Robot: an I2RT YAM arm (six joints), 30 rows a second.
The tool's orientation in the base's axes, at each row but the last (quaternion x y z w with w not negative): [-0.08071, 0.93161, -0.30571, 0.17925]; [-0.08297, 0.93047, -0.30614, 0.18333]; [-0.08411, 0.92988, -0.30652, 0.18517]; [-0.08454, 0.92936, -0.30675, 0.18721]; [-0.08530, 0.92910, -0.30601, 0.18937]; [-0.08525, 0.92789, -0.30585, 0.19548]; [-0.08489, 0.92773, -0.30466, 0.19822]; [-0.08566, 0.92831, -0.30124, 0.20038]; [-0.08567, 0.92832, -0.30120, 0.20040]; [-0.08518, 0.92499, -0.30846, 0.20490]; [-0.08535, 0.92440, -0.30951, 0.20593]
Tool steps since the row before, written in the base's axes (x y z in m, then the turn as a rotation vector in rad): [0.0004, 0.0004, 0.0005, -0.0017, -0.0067, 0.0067]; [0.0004, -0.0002, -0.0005, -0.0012, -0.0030, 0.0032]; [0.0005, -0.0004, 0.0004, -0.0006, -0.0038, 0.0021]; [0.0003, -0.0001, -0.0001, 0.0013, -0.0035, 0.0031]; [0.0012, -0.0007, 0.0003, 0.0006, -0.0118, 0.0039]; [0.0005, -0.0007, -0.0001, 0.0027, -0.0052, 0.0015]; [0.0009, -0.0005, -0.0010, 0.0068, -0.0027, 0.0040]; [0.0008, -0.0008, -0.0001, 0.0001, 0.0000, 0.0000]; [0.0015, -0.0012, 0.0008, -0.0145, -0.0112, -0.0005]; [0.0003, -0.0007, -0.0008, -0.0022, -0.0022, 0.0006]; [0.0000, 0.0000, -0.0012, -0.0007, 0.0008, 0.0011]
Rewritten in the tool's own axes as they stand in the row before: [-0.0006, 0.0000, -0.0004, 0.0014, -0.0093, -0.0020]; [-0.0002, 0.0001, 0.0006, 0.0010, -0.0043, -0.0012]; [-0.0005, -0.0006, 0.0001, 0.0010, -0.0043, 0.0002]; [-0.0002, 0.0000, 0.0002, -0.0012, -0.0047, 0.0001]; [-0.0010, -0.0008, 0.0006, 0.0015, -0.0118, 0.0037]; [-0.0002, -0.0005, 0.0007, -0.0015, -0.0052, 0.0028]; [-0.0004, 0.0002, 0.0014, -0.0067, -0.0048, 0.0013]; [-0.0005, -0.0006, 0.0008, -0.0001, 0.0000, 0.0000]; [-0.0013, -0.0015, 0.0007, 0.0164, -0.0082, 0.0001]; [0.0002, -0.0001, 0.0011, 0.0024, -0.0020, -0.0002]; [0.0004, 0.0007, 0.0009, 0.0000, 0.0000, -0.0015]
